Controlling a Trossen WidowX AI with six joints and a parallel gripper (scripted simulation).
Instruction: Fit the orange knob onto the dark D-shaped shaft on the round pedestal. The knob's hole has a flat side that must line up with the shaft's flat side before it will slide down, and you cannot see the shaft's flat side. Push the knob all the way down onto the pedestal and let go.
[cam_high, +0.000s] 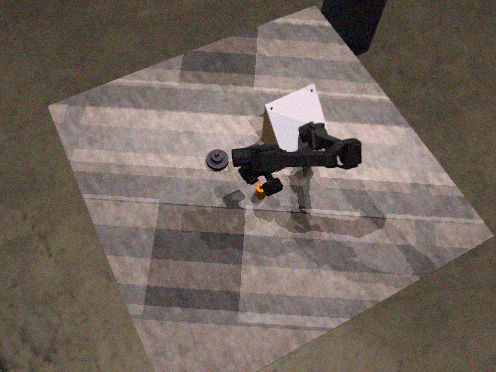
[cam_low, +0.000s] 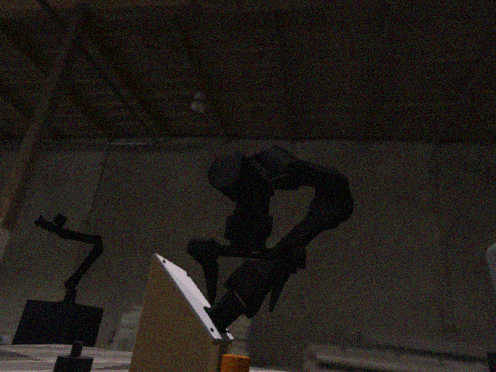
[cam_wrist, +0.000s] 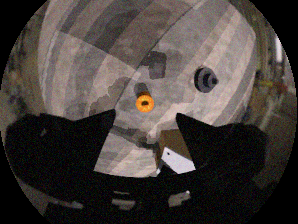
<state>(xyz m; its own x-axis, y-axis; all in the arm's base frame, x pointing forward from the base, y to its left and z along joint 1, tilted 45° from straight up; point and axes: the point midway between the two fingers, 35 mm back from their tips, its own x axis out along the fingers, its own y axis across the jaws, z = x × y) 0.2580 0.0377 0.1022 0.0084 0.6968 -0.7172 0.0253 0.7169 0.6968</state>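
The orange knob lies 9 cm below my gripper tip and 1 cm behind it. From my gripper tip the other things lie so: dark pedestal 20 cm to the right, 9 cm below, 7 cm ahead.
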